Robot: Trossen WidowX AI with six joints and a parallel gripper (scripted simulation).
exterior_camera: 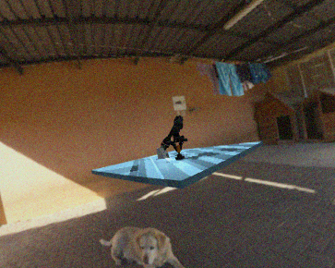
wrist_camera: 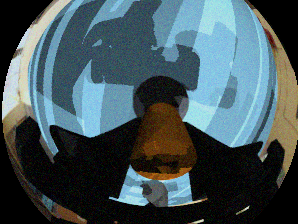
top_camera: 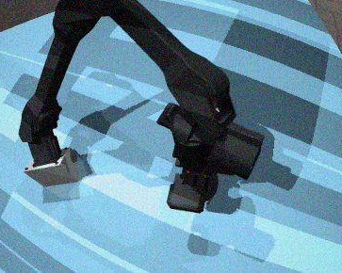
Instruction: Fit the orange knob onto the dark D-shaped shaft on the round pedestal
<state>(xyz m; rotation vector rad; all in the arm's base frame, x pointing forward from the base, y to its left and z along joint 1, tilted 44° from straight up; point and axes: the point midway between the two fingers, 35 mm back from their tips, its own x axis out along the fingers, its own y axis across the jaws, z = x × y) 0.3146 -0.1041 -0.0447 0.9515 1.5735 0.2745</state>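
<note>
Right now the dark round pedestal is 4 cm below my gripper tip. Also, from my gripper tip: orange knob: 2 cm above.
</note>
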